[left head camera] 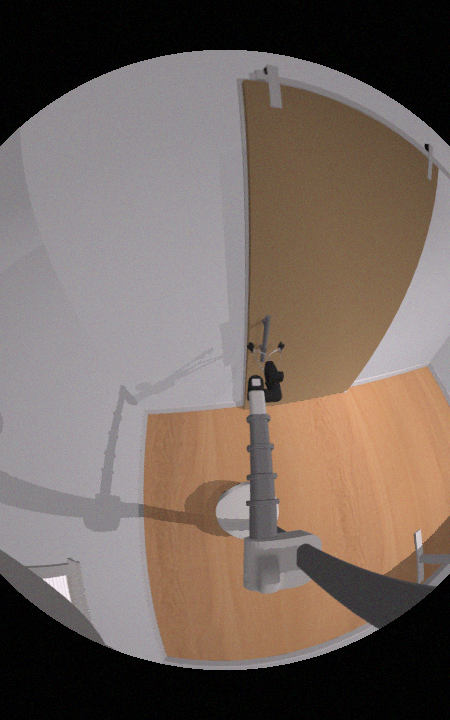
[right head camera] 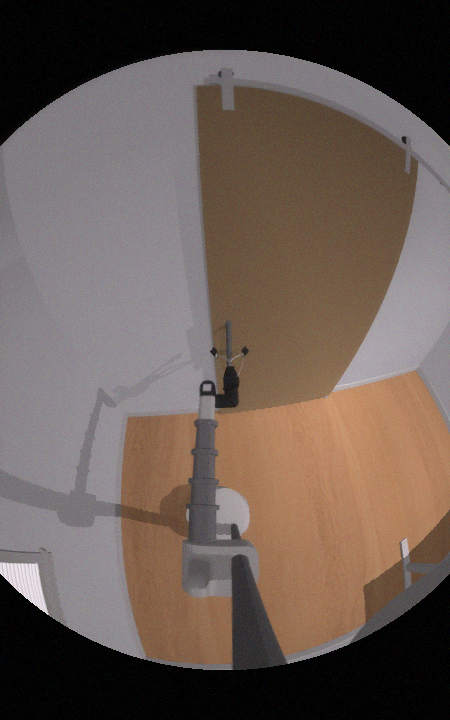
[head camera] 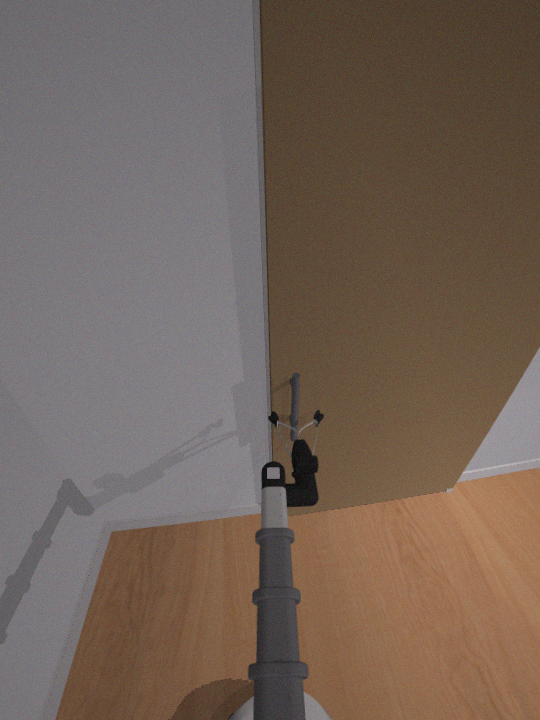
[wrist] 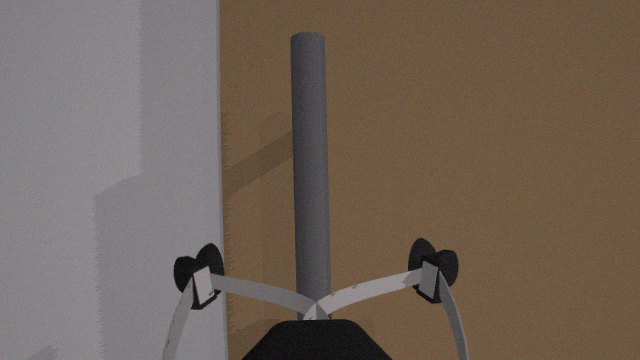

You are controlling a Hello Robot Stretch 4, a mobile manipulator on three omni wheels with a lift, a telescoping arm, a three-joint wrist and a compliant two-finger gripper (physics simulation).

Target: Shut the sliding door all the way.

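Pixels of known places: gripper, fingertip midpoint: [left head camera: 264,342] [right head camera: 228,347] [head camera: 295,412] [wrist: 316,262]; robot's base, link origin: [left head camera: 246,509] [right head camera: 219,513].
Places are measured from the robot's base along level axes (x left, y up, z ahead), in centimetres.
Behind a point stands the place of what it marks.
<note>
The brown sliding door [head camera: 406,232] {z 88.7, x -37.7, y 140.2 cm} [left head camera: 329,223] {z 88.2, x -32.9, y 142.8 cm} [right head camera: 297,223] {z 88.6, x -36.2, y 143.1 cm} [wrist: 500,150] {z 87.5, x -26.6, y 92.1 cm} stands upright against the white wall. Its grey vertical bar handle [head camera: 295,392] {z 78.4, x -7.9, y 93.8 cm} [left head camera: 266,330] {z 78.3, x -8.1, y 92.6 cm} [right head camera: 228,334] {z 78.3, x -8.2, y 93.2 cm} [wrist: 310,165] {z 78.3, x -8.1, y 90.6 cm} is near the door's left edge. My gripper [head camera: 296,417] {z 79.5, x -8.3, y 83.6 cm} [left head camera: 265,346] {z 79.5, x -8.3, y 83.6 cm} [right head camera: 229,351] {z 79.5, x -8.3, y 83.6 cm} [wrist: 316,262] {z 79.5, x -8.3, y 83.6 cm} is open, with one fingertip on each side of the handle's lower part and apart from it. The left fingertip is close to the door's left edge. The handle's lower end is hidden behind the gripper in the wrist view. I cannot tell whether the fingertips touch the door.
A rail [left head camera: 360,108] [right head camera: 329,106] with two hangers runs above the door. White wall [head camera: 127,232] {z 85.9, x 36.0, y 142.5 cm} [wrist: 75,100] {z 88.2, x 16.5, y 98.5 cm} lies to the left, with a side wall near the arm [head camera: 276,581] {z 26.9, x -0.1, y 94.5 cm}. Wood floor [head camera: 406,581] {z 53.3, x -60.9, y -2.8 cm} lies below. A white upright piece [left head camera: 418,552] [right head camera: 404,552] stands at the lower right.
</note>
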